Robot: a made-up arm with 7 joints. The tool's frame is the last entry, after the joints.
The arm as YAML. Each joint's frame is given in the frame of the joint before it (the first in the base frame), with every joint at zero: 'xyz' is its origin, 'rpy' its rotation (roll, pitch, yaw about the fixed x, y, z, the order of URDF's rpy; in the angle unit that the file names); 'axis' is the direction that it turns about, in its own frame. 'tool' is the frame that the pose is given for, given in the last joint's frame.
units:
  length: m
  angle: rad
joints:
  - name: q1
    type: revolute
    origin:
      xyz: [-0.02, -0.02, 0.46]
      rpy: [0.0, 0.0, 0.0]
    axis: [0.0, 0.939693, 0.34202]
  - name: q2
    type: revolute
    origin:
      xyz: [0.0, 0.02, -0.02]
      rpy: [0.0, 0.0, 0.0]
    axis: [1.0, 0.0, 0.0]
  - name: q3
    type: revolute
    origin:
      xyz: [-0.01, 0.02, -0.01]
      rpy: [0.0, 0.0, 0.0]
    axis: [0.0, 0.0, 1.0]
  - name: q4
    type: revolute
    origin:
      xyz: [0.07, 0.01, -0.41]
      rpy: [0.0, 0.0, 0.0]
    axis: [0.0, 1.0, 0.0]
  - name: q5
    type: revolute
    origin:
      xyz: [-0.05, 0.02, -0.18]
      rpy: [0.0, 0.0, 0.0]
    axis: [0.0, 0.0, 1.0]
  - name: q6
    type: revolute
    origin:
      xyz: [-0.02, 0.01, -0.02]
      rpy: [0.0, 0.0, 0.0]
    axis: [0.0, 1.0, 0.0]
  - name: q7
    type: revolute
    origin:
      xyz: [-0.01, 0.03, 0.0]
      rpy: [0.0, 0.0, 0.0]
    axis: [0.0, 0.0, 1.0]
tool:
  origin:
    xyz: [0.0, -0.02, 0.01]
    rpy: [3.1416, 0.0, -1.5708]
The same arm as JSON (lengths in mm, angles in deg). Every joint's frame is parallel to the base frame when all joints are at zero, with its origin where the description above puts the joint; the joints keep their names.
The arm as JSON. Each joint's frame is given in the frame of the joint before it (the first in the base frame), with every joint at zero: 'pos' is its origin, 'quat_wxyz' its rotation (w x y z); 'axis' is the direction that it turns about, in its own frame. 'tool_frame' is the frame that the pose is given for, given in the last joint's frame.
{"length_unit": "mm", "angle_unit": "deg", "joints": [{"joint": "q1", "pos": [-20.0, -20.0, 460.0], "quat_wxyz": [1.0, 0.0, 0.0, 0.0], "axis": [0.0, 0.9397, 0.342]}, {"joint": "q2", "pos": [0.0, 20.0, -20.0], "quat_wxyz": [1.0, 0.0, 0.0, 0.0], "axis": [1.0, 0.0, 0.0]}, {"joint": "q3", "pos": [-10.0, 20.0, -10.0], "quat_wxyz": [1.0, 0.0, 0.0, 0.0], "axis": [0.0, 0.0, 1.0]}, {"joint": "q4", "pos": [70.0, 10.0, -410.0], "quat_wxyz": [1.0, 0.0, 0.0, 0.0], "axis": [0.0, 1.0, 0.0]}, {"joint": "q5", "pos": [-50.0, 20.0, -180.0], "quat_wxyz": [1.0, 0.0, 0.0, 0.0], "axis": [0.0, 0.0, 1.0]}, {"joint": "q6", "pos": [-20.0, 10.0, -20.0], "quat_wxyz": [1.0, 0.0, 0.0, 0.0], "axis": [0.0, 1.0, 0.0]}, {"joint": "q7", "pos": [-10.0, 30.0, 0.0], "quat_wxyz": [1.0, 0.0, 0.0, 0.0], "axis": [0.0, 0.0, 1.0]}], "tool_frame": {"pos": [0.0, -20.0, 10.0], "quat_wxyz": [0.000003, -0.707106, 0.707108, -0.000003]}}
